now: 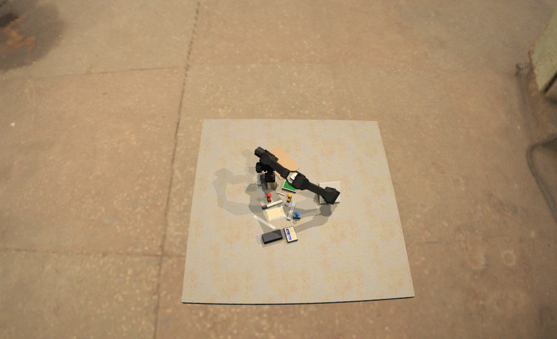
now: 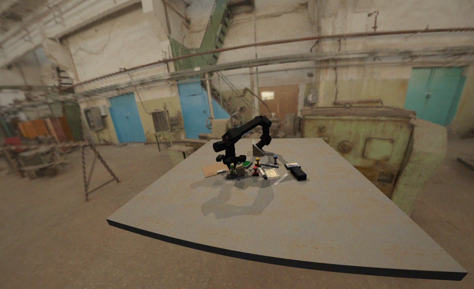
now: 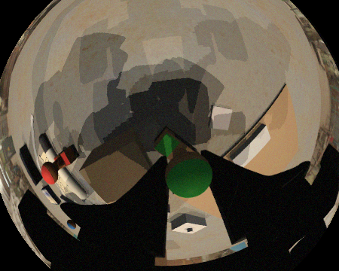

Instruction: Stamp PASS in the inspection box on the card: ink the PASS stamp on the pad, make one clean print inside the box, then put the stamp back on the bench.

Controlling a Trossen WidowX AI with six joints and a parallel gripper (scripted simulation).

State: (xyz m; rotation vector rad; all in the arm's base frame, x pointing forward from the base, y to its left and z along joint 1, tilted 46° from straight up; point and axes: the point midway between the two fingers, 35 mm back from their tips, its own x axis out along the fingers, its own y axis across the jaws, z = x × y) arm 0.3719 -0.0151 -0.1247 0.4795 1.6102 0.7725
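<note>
The tan cardboard box is 50 mm to the left of my gripper tip and 20 mm behind it. Also, from my gripper tip: green ink pad (140 mm behind, 50 mm to the left, 20 mm below); green stamp (10 mm below); bolt (110 mm to the left, 80 mm behind, 20 mm below).
</note>
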